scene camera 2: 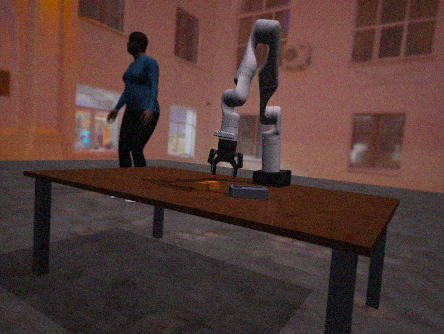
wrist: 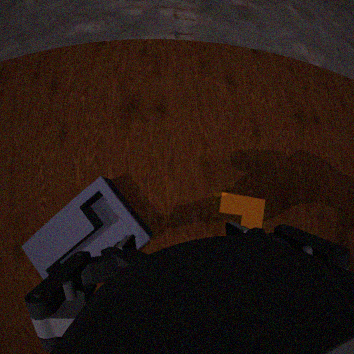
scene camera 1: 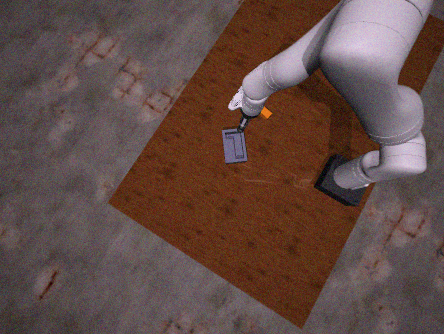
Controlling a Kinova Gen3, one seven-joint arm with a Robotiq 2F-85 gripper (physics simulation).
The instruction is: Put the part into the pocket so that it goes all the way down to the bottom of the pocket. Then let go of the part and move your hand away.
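Pixels of known places: gripper, fingertip midpoint: (scene camera 2: 222,176) (wrist: 181,239) (scene camera 1: 246,118); arm's base, link origin: (scene camera 2: 270,170) (scene camera 1: 345,176).
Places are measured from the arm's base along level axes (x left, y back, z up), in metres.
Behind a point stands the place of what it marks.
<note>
The orange L-shaped part (scene camera 1: 266,112) @(x -0.063, y -0.393, z -0.041 m) (scene camera 2: 207,185) @(x -0.029, y -0.476, z -0.048 m) (wrist: 242,204) @(x -0.058, y -0.473, z -0.041 m) lies flat on the table. The arm hides some of it in the first scene view, and the gripper hides its lower end in the wrist view. The blue-grey block (scene camera 1: 229,151) @(x 0.166, y -0.425, z -0.035 m) (scene camera 2: 248,195) @(x 0.158, y -0.460, z -0.060 m) (wrist: 60,235) @(x 0.155, y -0.432, z -0.036 m) with an L-shaped pocket lies apart from it; the pocket is empty where it shows. My gripper (scene camera 1: 241,130) (scene camera 2: 224,175) @(x 0.021, y -0.442, z -0.007 m) (wrist: 181,239) @(x 0.021, y -0.442, z -0.007 m) is open and empty, above the table. In the wrist view its left finger overlaps the block's near side and its right fingertip is beside the part's lower end.
The arm's black base (scene camera 1: 327,187) @(x 0.075, y -0.035, z 0.000 m) (scene camera 2: 271,178) @(x 0.040, y -0.062, z -0.031 m) stands on the brown table (scene camera 1: 200,215) @(x 0.446, y -0.374, z -0.072 m) (scene camera 2: 320,212) @(x 0.429, y -0.460, z -0.072 m) (wrist: 150,110) @(x 0.061, y -0.604, z -0.071 m). A person (scene camera 2: 141,82) in a blue top stands behind the table in the second scene view. The arm's shadow falls near the part.
</note>
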